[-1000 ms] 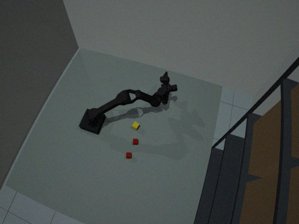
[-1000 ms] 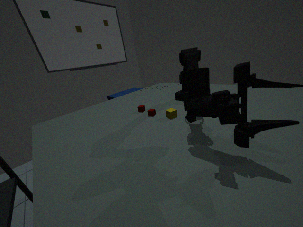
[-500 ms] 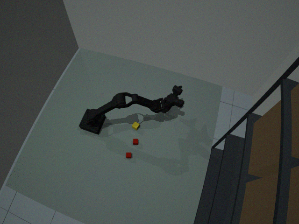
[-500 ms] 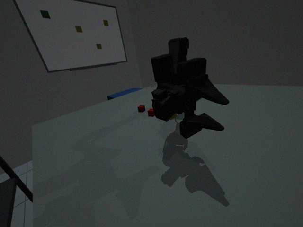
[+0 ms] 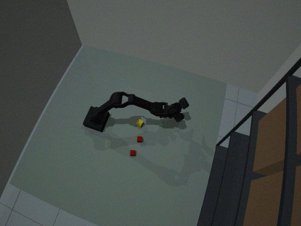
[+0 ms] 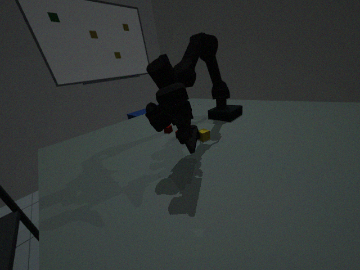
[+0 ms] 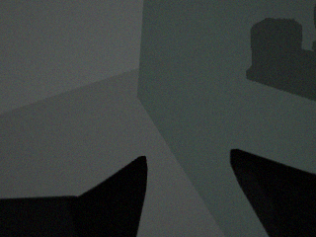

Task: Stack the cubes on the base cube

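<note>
The yellow cube lies 29 cm behind my gripper tip, 12 cm to the right of it and 12 cm below it.
</note>
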